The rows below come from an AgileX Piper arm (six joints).
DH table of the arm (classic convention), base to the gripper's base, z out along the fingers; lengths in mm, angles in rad. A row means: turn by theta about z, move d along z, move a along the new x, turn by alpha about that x. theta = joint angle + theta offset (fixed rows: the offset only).
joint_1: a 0, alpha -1.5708, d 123, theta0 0
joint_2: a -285, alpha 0, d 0, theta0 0.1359
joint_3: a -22, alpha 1.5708, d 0, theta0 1.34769
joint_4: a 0, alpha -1.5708, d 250.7, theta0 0
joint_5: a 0, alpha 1.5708, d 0, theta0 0
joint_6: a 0, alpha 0, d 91, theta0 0
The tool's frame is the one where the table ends.
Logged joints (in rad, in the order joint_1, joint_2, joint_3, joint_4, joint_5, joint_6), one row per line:
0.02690 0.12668 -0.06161 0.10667 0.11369 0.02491
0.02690 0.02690 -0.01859 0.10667 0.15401 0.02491
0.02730 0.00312 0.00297 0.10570 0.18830 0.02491
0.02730 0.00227 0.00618 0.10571 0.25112 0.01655
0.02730 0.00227 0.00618 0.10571 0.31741 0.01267
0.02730 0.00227 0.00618 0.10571 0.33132 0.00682
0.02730 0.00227 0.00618 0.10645 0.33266 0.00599
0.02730 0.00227 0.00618 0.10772 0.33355 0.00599
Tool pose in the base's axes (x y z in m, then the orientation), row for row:
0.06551 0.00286 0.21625 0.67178 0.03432 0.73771 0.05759
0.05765 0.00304 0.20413 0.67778 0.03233 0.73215 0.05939
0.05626 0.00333 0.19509 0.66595 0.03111 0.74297 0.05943
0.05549 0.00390 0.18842 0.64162 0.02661 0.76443 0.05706
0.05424 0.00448 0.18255 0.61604 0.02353 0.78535 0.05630
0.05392 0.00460 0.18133 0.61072 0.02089 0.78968 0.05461
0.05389 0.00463 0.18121 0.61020 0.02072 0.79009 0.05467
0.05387 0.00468 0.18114 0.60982 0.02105 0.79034 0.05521
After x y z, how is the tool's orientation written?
As a quaternion, w x y z.
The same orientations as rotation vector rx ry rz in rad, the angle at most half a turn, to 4 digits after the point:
0.0773 1.6615 0.1297
0.0726 1.6451 0.1334
0.0702 1.6772 0.1342
0.0607 1.7425 0.1301
0.0542 1.8087 0.1297
0.0482 1.8227 0.1260
0.0478 1.8240 0.1262
0.0486 1.8248 0.1275

